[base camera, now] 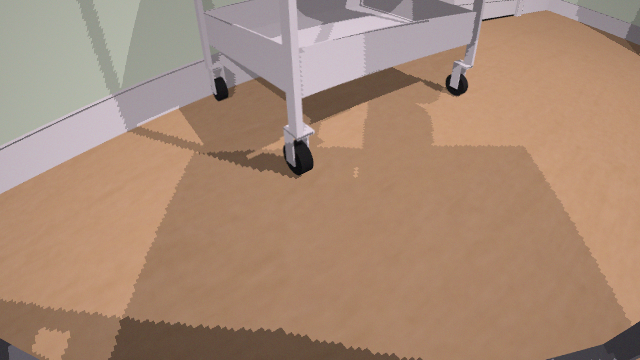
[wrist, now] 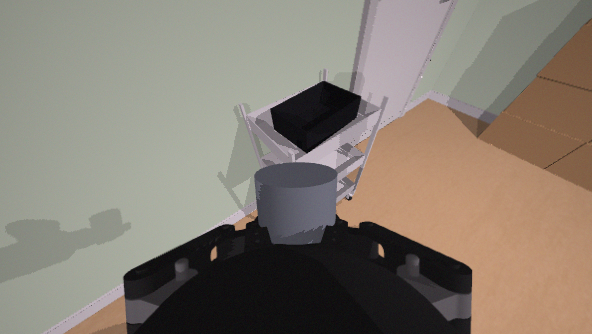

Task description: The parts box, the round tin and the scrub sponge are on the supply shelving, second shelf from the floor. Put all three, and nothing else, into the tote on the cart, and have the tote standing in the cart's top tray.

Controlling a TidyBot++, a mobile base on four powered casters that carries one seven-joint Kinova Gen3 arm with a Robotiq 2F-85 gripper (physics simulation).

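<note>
My gripper [wrist: 297, 218] is shut on the round tin [wrist: 296, 200], a blue-grey cylinder, in the lower middle of the wrist view. The black tote [wrist: 330, 131] stands in the top tray of the white cart [wrist: 270, 134] [base camera: 332, 70], beyond the tin. The part of the tote's inside that shows is dark, and I cannot tell what lies in it. In the base camera view the cart's lower part and wheels show. The parts box, the sponge and the supply shelving do not show in these views.
A green wall [wrist: 125, 100] [base camera: 45, 60] with a white skirting board runs behind the cart on the left. A white door [wrist: 400, 50] is behind the cart. Brown box-like blocks [wrist: 545, 120] stand at the right in the wrist view.
</note>
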